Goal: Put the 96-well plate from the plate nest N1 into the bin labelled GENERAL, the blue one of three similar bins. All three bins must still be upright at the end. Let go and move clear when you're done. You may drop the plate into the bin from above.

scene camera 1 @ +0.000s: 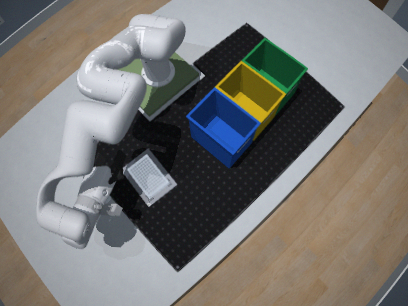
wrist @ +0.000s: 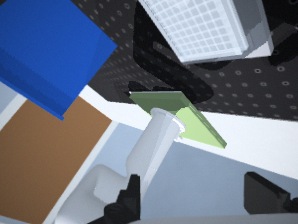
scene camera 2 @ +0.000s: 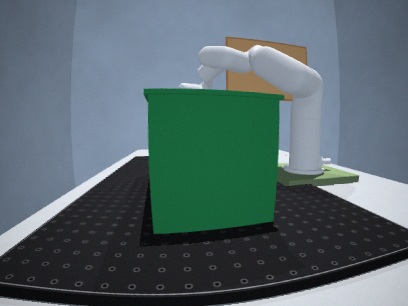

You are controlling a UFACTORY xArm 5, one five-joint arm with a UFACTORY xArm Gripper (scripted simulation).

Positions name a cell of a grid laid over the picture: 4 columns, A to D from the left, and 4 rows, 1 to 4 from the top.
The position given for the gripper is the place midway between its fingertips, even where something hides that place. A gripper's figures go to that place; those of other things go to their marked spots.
The gripper (scene camera 1: B3) is 101 cm from the lens. A 96-well plate (scene camera 1: B3) is 113 cm from the lens. A green bin (scene camera 1: C1) is 121 cm from the lens. A yellow bin (scene camera 1: C2) is 118 cm from the lens. A blue bin (scene camera 1: C2) is 117 cm from the lens.
